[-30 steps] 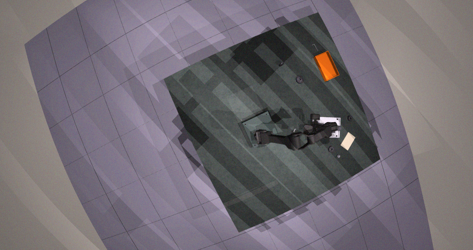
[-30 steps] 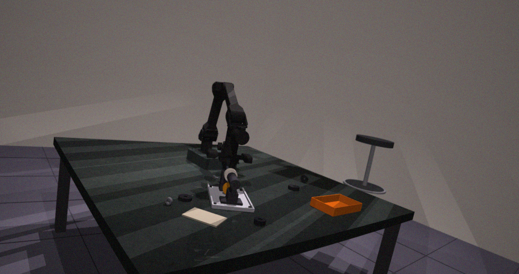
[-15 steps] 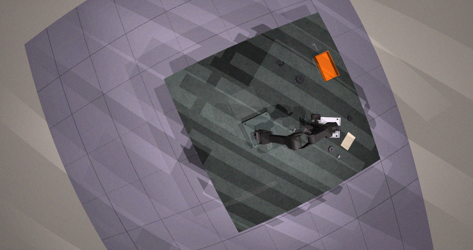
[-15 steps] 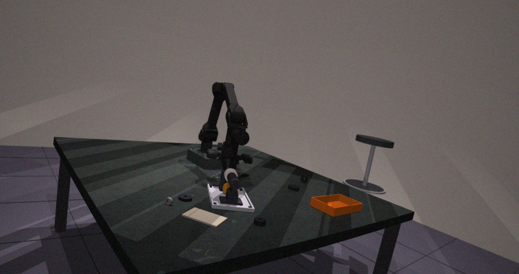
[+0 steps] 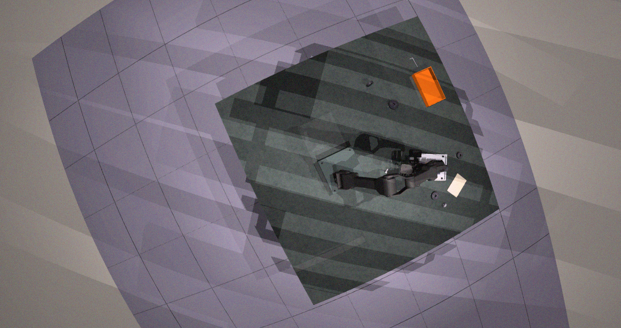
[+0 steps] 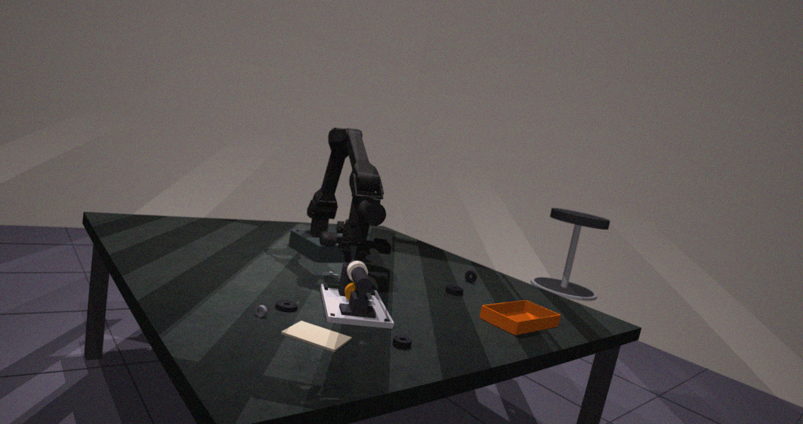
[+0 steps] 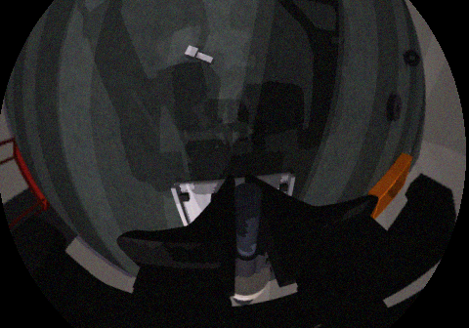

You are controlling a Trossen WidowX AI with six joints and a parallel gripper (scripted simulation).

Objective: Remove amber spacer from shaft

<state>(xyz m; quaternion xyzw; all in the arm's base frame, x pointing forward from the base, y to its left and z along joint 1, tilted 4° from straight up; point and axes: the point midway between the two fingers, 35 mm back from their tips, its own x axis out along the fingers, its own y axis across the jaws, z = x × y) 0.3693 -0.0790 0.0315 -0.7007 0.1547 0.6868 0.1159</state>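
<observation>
The cream spacer lies 90 mm ahead of my gripper tip, 40 mm above it and 30 mm to the right of it. From my gripper tip the other things lie so: orange tray: 370 mm to the left, 290 mm ahead, 40 mm below; then cream card: 280 mm ahead, 220 mm to the right, 40 mm below; then amber spacer: 110 mm ahead, 40 mm to the right, 10 mm below.
</observation>
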